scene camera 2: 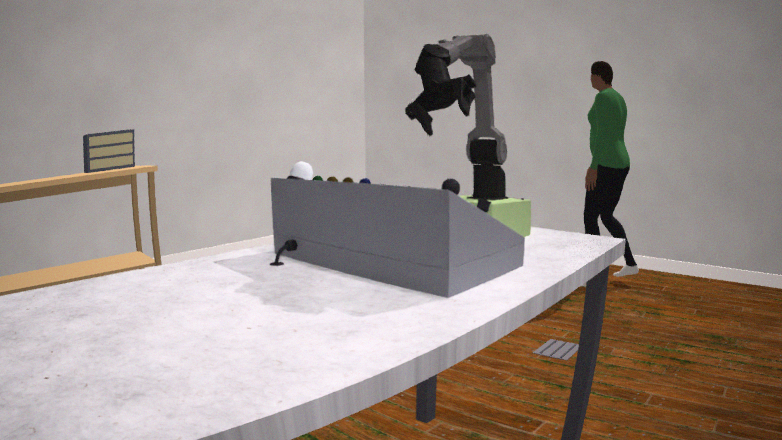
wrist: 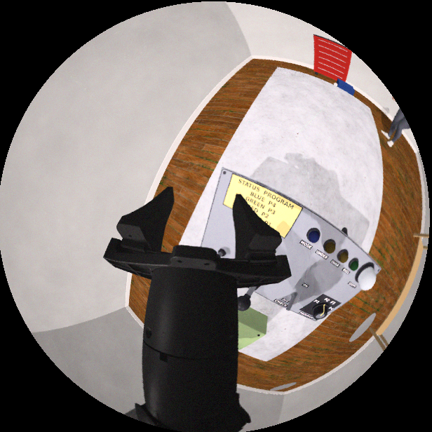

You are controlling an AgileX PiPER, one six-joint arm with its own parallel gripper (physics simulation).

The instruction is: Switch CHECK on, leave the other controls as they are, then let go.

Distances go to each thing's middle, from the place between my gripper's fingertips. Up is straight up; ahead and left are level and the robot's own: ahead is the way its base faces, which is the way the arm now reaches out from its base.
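Labels:
Relative to the grey sloped console (scene camera 2: 430, 240), my gripper is 180 mm above, 190 mm to the left and 60 mm past.

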